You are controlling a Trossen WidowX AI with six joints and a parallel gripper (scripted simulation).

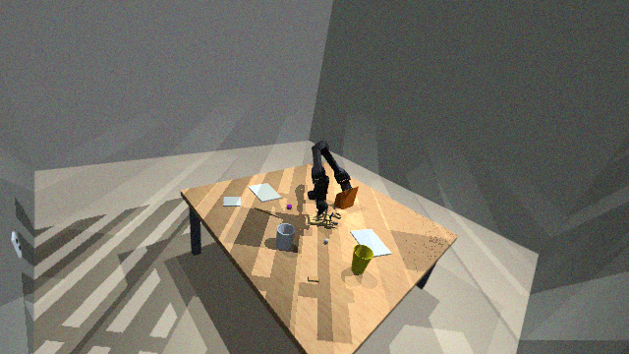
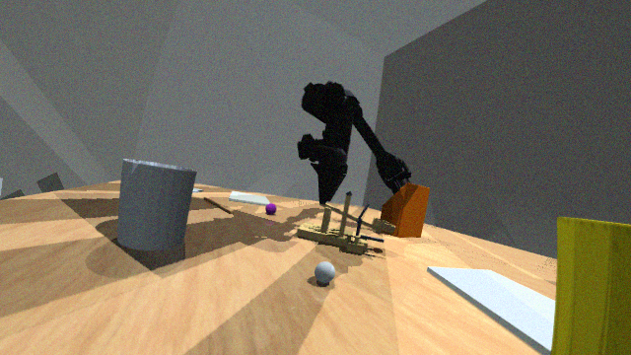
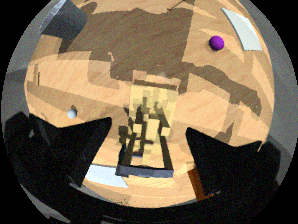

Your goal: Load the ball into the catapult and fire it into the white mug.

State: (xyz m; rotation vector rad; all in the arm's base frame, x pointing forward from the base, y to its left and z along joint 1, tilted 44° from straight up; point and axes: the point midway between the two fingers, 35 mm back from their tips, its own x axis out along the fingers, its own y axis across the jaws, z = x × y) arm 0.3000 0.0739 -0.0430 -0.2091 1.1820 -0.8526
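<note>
Right now my gripper tip is 4 cm past the frame, 2 cm to the right of it and 1 cm below it. The rest, counted from my gripper tip: purple ball 9 cm ahead, 18 cm to the right, 6 cm below; then wooden catapult 6 cm behind, 5 cm to the left, 2 cm below; then white ball 6 cm ahead, 18 cm to the left, 6 cm below.
</note>
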